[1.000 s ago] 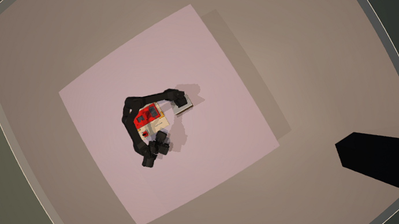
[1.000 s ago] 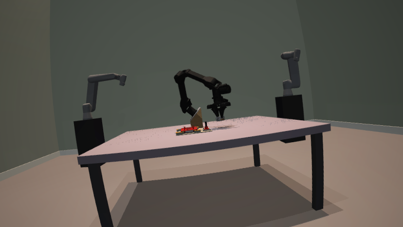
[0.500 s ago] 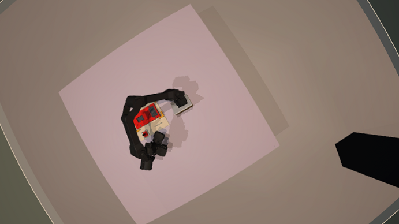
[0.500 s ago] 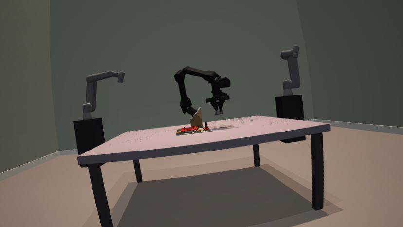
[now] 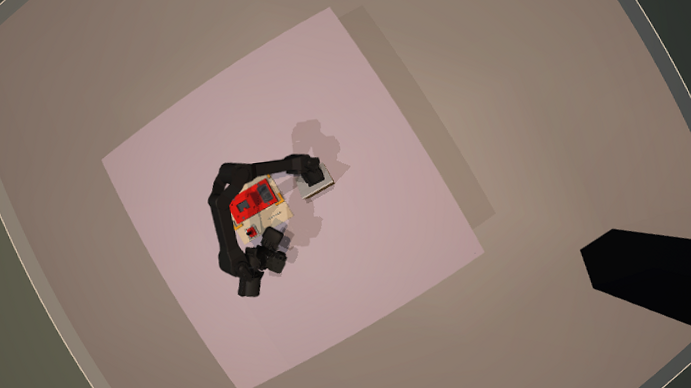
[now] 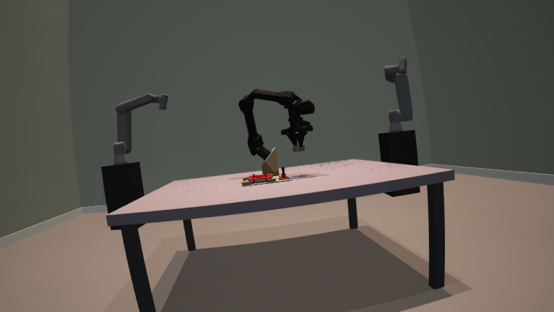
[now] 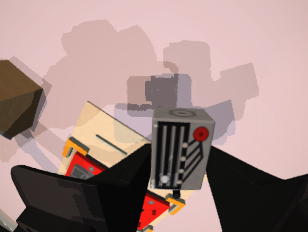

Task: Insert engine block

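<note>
The base plate is 19 cm to the right of my gripper tip, 13 cm below it and 4 cm ahead of it. The rest, counted from my gripper tip: engine block: 1 cm below.
</note>
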